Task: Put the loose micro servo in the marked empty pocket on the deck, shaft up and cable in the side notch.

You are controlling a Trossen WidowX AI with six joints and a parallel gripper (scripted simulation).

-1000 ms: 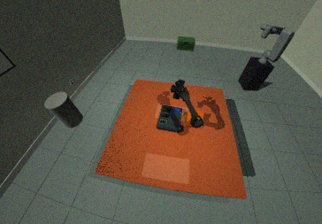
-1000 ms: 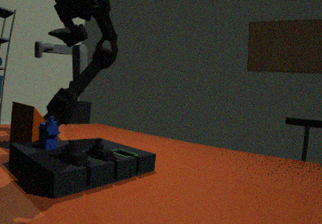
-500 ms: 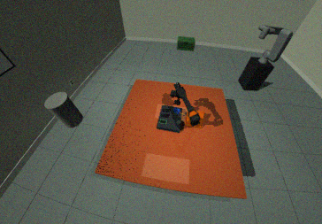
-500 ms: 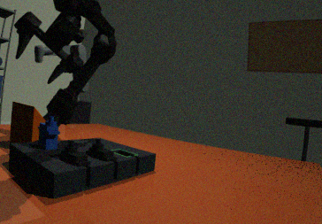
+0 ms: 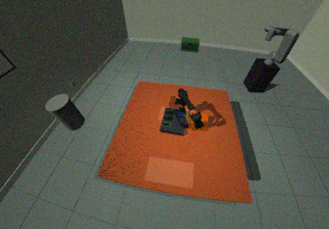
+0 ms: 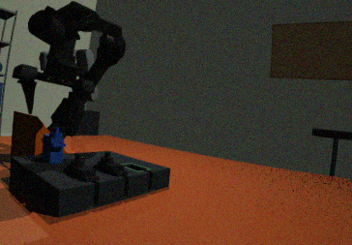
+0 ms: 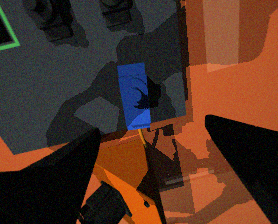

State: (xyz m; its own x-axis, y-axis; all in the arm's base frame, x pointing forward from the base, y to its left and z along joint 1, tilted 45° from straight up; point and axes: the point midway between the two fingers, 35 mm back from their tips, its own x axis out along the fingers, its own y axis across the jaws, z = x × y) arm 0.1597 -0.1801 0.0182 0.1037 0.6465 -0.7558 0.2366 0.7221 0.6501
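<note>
Right now the dark deck is 12 cm below my gripper tip, 8 cm to the left of it and 4 cm ahead of it.
</note>
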